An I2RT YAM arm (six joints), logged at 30 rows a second.
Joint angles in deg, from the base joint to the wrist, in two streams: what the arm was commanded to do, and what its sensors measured. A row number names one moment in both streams.
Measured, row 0: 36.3, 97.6, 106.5, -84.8, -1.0, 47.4
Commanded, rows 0 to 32: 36.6, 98.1, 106.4, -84.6, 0.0, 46.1; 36.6, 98.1, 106.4, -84.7, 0.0, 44.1; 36.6, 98.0, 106.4, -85.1, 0.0, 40.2; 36.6, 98.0, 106.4, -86.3, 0.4, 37.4; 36.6, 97.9, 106.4, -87.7, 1.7, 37.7; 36.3, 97.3, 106.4, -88.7, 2.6, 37.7; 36.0, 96.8, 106.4, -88.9, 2.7, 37.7; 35.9, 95.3, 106.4, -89.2, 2.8, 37.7; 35.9, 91.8, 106.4, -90.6, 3.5, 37.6; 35.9, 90.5, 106.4, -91.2, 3.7, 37.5; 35.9, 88.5, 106.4, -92.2, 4.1, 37.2; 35.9, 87.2, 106.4, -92.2, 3.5, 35.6; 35.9, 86.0, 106.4, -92.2, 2.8, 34.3; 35.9, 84.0, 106.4, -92.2, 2.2, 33.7; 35.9, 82.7, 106.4, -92.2, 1.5, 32.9; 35.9, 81.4, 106.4, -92.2, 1.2, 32.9; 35.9, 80.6, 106.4, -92.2, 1.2, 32.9; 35.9, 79.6, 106.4, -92.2, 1.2, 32.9; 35.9, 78.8, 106.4, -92.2, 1.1, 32.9; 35.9, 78.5, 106.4, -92.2, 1.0, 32.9; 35.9, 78.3, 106.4, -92.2, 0.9, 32.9; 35.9, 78.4, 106.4, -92.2, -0.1, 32.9; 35.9, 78.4, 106.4, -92.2, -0.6, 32.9; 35.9, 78.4, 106.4, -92.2, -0.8, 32.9; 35.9, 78.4, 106.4, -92.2, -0.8, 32.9; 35.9, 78.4, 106.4, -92.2, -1.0, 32.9; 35.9, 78.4, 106.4, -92.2, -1.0, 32.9; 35.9, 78.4, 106.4, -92.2, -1.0, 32.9; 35.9, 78.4, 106.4, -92.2, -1.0, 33.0; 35.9, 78.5, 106.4, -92.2, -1.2, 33.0; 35.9, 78.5, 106.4, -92.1, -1.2, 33.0; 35.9, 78.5, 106.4, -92.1, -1.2, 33.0; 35.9, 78.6, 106.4, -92.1, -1.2, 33.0
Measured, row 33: 36.2, 78.7, 106.3, -92.2, -0.4, 34.1
